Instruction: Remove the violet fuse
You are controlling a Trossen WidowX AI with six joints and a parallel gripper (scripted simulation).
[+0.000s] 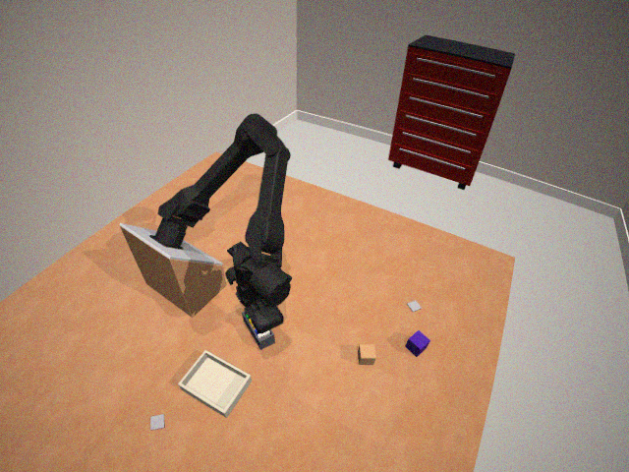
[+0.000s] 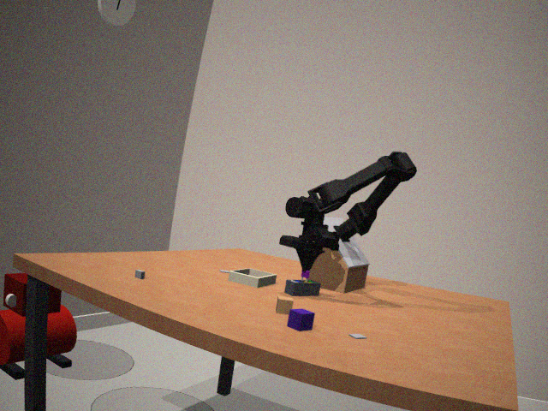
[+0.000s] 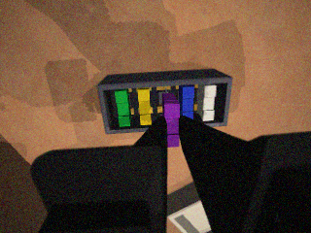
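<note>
Right now the cream tray is 17 cm to the right of my gripper tip, 7 cm below it and 1 cm ahead of it. The rest, counted from my gripper tip: violet fuse 1 cm below; purple cube 36 cm ahead, 18 cm to the left, 5 cm below; tan cube 27 cm ahead, 9 cm to the left, 5 cm below.
</note>
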